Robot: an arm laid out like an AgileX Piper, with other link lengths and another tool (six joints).
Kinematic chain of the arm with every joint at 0, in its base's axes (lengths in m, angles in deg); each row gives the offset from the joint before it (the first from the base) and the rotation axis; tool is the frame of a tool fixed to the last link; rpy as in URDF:
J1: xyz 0 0 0.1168 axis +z
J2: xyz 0 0 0 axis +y
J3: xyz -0.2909 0 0.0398 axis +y
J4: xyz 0.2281 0 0.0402 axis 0.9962 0 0.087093
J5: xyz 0 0 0 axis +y
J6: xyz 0.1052 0 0.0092 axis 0.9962 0 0.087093
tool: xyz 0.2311 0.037 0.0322 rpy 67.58 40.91 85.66
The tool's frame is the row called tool.
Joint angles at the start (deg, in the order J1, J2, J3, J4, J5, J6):
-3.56 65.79 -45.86 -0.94 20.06 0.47
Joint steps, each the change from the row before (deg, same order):
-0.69 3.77 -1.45 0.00 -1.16 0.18
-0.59 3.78 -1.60 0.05 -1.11 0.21
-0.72 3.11 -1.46 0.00 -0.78 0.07
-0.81 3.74 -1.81 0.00 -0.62 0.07
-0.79 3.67 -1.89 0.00 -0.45 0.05
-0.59 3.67 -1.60 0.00 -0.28 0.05
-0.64 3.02 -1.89 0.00 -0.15 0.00
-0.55 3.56 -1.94 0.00 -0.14 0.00
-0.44 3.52 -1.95 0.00 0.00 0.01
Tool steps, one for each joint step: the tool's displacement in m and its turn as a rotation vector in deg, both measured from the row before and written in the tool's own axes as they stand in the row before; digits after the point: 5 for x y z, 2 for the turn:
-0.00360 -0.00818 0.01519 1.23 0.19 0.65
-0.00339 -0.00746 0.01565 1.10 0.20 0.68
-0.00442 -0.00745 0.01280 1.02 0.01 0.52
-0.00379 -0.01037 0.01537 1.40 0.22 0.65
-0.00352 -0.01067 0.01524 1.40 0.26 0.64
0.00064 -0.01313 0.01531 1.64 0.69 0.65
-0.00372 -0.00810 0.01287 1.05 0.16 0.49
-0.00065 -0.01135 0.01538 1.38 0.54 0.55
0.00072 -0.01154 0.01538 1.39 0.68 0.52

